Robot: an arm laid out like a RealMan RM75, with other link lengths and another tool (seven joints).
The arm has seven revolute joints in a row. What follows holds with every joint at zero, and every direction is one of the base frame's. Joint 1 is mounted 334.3 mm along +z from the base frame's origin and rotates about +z. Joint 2 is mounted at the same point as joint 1 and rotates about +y. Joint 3 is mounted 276.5 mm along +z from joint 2 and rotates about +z. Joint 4 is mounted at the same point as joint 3 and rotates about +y. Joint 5 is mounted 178.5 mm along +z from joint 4 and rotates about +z. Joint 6 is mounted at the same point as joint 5 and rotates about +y. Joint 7 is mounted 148.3 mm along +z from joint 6 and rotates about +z. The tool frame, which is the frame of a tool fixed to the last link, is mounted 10 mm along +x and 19 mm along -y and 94 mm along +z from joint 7; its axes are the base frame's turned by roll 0.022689, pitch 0 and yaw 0.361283 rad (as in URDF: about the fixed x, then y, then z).
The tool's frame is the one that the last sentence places.
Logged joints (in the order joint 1, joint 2, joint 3, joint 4, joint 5, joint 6, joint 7), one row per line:
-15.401, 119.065, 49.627, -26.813, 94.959, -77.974, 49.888
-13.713, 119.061, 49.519, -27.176, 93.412, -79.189, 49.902
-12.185, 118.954, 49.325, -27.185, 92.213, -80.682, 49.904
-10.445, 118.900, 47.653, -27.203, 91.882, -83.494, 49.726
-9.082, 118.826, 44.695, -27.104, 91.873, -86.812, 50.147
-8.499, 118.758, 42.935, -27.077, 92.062, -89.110, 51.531
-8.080, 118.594, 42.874, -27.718, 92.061, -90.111, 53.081
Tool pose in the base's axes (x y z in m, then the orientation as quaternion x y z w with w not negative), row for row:
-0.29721, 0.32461, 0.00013, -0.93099, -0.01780, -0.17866, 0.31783
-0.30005, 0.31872, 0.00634, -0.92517, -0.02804, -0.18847, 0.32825
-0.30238, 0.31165, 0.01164, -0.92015, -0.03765, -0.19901, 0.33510
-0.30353, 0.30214, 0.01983, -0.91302, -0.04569, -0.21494, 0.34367
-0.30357, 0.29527, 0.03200, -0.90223, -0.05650, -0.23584, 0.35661
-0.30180, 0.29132, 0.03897, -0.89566, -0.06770, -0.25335, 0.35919
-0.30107, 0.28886, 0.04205, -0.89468, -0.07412, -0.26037, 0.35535
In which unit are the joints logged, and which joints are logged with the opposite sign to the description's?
The joints are logged in degrees. Opposite sign: joint 2, joint 4, joint 6, joint 7.
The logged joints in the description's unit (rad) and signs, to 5 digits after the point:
-0.26880, -2.07808, 0.86615, 0.46798, 1.65735, 1.36090, -0.87071
-0.23934, -2.07801, 0.86427, 0.47431, 1.63035, 1.38211, -0.87095
-0.21267, -2.07614, 0.86088, 0.47447, 1.60942, 1.40817, -0.87099
-0.18230, -2.07520, 0.83170, 0.47478, 1.60364, 1.45725, -0.86788
-0.15851, -2.07390, 0.78007, 0.47305, 1.60349, 1.51516, -0.87523
-0.14834, -2.07272, 0.74936, 0.47258, 1.60679, 1.55526, -0.89939
-0.14102, -2.06986, 0.74829, 0.48377, 1.60677, 1.57273, -0.92644

